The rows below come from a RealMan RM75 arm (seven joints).
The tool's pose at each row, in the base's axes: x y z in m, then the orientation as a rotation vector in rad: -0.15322, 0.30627, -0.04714, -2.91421, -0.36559, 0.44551; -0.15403, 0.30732, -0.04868, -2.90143, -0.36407, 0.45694; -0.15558, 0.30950, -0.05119, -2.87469, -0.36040, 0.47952; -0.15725, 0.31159, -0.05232, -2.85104, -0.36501, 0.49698; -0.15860, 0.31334, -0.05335, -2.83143, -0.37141, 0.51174; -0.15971, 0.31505, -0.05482, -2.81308, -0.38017, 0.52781; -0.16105, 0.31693, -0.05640, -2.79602, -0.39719, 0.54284; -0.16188, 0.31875, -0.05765, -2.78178, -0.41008, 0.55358; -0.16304, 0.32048, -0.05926, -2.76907, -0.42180, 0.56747; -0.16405, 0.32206, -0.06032, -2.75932, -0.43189, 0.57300
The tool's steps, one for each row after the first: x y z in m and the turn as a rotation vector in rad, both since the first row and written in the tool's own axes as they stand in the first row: -0.00005, -0.00086, 0.00184, 0.01198, -0.00744, -0.00095; -0.00023, -0.00277, 0.00497, 0.03710, -0.02228, -0.00269; -0.00091, -0.00489, 0.00683, 0.05764, -0.03446, -0.00948; -0.00142, -0.00664, 0.00845, 0.07398, -0.04508, -0.01678; -0.00159, -0.00822, 0.01040, 0.08835, -0.05688, -0.02526; -0.00191, -0.00998, 0.01255, 0.09954, -0.06867, -0.03896; -0.00185, -0.01164, 0.01422, 0.10920, -0.07725, -0.04974; -0.00203, -0.01321, 0.01633, 0.11724, -0.08798, -0.05914; -0.00226, -0.01472, 0.01785, 0.12357, -0.09276, -0.06755
